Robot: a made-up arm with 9 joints. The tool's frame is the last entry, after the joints. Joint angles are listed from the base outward.
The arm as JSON. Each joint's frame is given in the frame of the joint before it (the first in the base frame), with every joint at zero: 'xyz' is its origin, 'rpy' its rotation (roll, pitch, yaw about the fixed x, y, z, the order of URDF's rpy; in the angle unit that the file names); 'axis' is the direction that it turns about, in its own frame. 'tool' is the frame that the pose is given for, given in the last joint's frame.
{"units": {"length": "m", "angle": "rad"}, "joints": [
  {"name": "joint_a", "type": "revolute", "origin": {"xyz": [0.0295, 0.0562, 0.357], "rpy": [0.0, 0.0, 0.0]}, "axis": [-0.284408, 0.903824, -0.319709]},
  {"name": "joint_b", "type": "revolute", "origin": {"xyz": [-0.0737, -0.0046, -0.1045], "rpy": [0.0, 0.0, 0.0]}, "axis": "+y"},
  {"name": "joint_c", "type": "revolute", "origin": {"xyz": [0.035, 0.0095, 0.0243], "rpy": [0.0, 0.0, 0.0]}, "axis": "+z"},
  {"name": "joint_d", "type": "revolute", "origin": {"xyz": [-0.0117, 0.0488, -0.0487], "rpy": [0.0, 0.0, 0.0]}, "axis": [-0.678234, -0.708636, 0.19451]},
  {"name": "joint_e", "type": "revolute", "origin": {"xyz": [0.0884, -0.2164, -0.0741], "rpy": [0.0, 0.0, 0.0]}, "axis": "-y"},
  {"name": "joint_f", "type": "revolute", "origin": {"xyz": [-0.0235, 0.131, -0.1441], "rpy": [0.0, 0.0, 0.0]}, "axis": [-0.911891, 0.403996, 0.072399]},
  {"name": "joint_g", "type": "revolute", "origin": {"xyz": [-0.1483, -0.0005, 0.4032], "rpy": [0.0, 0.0, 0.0]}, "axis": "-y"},
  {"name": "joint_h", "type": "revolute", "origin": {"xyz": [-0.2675, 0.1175, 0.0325], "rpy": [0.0, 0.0, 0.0]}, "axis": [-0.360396, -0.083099, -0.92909]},
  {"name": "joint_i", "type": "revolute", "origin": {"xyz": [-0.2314, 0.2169, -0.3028], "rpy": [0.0, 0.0, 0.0]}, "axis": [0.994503, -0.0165, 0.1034]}
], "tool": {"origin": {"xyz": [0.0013, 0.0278, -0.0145], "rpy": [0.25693, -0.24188, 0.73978]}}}
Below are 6 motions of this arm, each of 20 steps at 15 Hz.
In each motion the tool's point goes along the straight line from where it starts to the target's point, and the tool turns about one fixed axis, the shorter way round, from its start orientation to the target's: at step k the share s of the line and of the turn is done. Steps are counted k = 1, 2, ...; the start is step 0. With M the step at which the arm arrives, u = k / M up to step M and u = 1 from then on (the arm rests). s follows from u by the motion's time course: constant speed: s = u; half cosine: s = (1 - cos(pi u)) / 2; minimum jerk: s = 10 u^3 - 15 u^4 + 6 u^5.
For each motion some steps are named. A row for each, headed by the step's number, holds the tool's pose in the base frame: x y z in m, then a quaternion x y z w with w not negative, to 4 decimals.
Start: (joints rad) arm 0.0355 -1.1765 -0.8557 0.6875 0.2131 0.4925 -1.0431 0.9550 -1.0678
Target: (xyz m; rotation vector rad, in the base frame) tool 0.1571 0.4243 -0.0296 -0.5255 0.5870 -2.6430
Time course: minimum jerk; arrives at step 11
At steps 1, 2, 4, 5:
1: 0.2858 0.6119 0.0204 -0.0580 0.3762 -0.6592 0.6485
2: 0.2808 0.6047 0.0184 -0.0637 0.3718 -0.6751 0.6340
4: 0.2534 0.5647 0.0078 -0.0942 0.3443 -0.7561 0.5485
5: 0.2328 0.5348 -0.0002 -0.1162 0.3202 -0.8092 0.4788

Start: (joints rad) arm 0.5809 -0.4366 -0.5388 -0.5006 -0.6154 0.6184 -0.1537 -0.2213 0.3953
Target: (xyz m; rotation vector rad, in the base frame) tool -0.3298 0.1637 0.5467 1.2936 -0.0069 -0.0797
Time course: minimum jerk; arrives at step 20
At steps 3, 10, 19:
3: -0.0456 0.5240 0.8016 0.5929 0.3218 -0.0360 0.7373
10: -0.1838 0.3488 0.6776 0.6059 0.1660 -0.0371 0.7772
19: -0.3295 0.1641 0.5470 0.6025 -0.0028 -0.0371 0.7973

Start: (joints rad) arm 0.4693 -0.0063 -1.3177 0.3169 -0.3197 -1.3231 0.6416 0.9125 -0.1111
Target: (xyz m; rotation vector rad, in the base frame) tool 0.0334 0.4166 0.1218 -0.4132 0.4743 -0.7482
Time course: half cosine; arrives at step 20
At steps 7, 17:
7: 0.0915 0.2285 0.1806 -0.2235 -0.3618 -0.6163 0.6629
17: 0.0378 0.4025 0.1262 -0.2040 0.1839 -0.3865 0.8804

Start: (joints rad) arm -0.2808 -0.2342 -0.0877 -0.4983 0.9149 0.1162 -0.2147 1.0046 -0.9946
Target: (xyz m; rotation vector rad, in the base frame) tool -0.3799 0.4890 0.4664 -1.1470 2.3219 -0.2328
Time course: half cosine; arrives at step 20
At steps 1, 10, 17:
1: -0.0901 0.5468 -0.1501 -0.1066 -0.0189 -0.3257 0.9392
10: -0.2341 0.5181 0.1562 -0.3276 0.5173 -0.2555 0.7482
17: -0.3640 0.4922 0.4326 -0.4223 0.8378 -0.1077 0.3288

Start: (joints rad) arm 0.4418 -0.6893 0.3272 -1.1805 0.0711 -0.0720 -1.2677 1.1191 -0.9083
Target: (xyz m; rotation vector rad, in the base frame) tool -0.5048 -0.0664 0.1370 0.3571 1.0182 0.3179
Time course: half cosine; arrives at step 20
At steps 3, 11, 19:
3: -0.3615 0.0391 0.7904 -0.1660 0.7969 0.3226 0.4830
11: -0.4409 -0.0193 0.4285 0.0201 0.6542 0.2390 0.7173
19: -0.5039 -0.0657 0.1413 0.1672 0.4855 0.1521 0.8445

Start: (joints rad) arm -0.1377 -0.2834 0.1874 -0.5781 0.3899 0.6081 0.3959 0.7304 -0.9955
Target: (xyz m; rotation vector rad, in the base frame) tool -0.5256 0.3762 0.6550 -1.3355 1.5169 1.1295
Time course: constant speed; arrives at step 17
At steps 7, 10, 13, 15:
7: -0.3400 0.3978 0.1762 -0.5314 0.2555 0.1627 0.7911
10: -0.3957 0.3913 0.3198 -0.5513 0.3749 0.2593 0.6988
13: -0.4514 0.3848 0.4635 -0.5534 0.4820 0.3473 0.5837
15: -0.4885 0.3805 0.5592 -0.5448 0.5450 0.4000 0.4962

